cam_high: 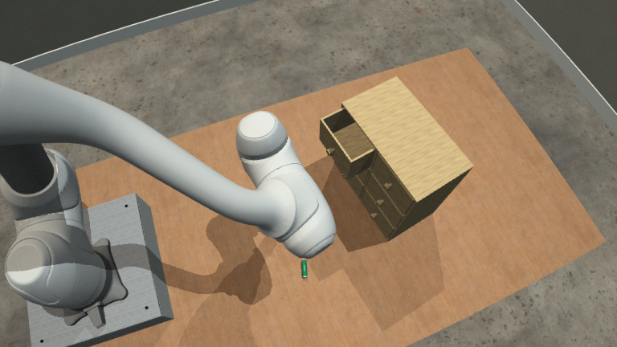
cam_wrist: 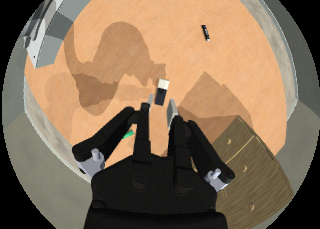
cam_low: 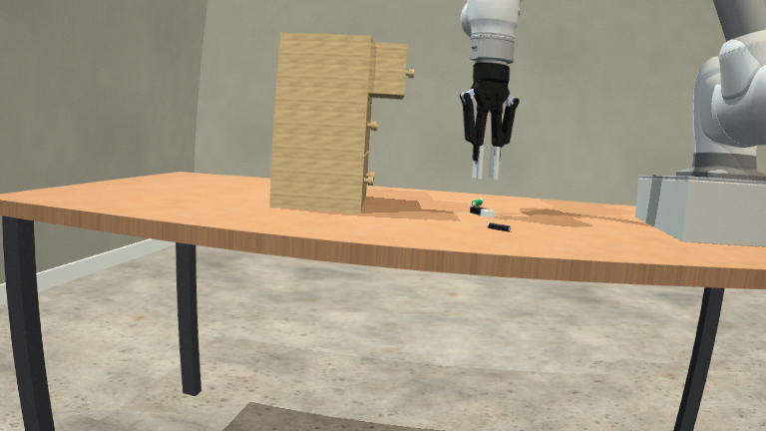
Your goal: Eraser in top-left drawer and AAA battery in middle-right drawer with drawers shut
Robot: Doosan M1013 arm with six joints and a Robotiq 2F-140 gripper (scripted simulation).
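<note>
Right now my hand is 1 cm to the right of the eraser and 10 cm above it. From my hand the other things lie so: black cylinder: 19 cm to the left, 10 cm below; green AAA battery: 2 cm behind, 17 cm to the right, 10 cm below.
</note>
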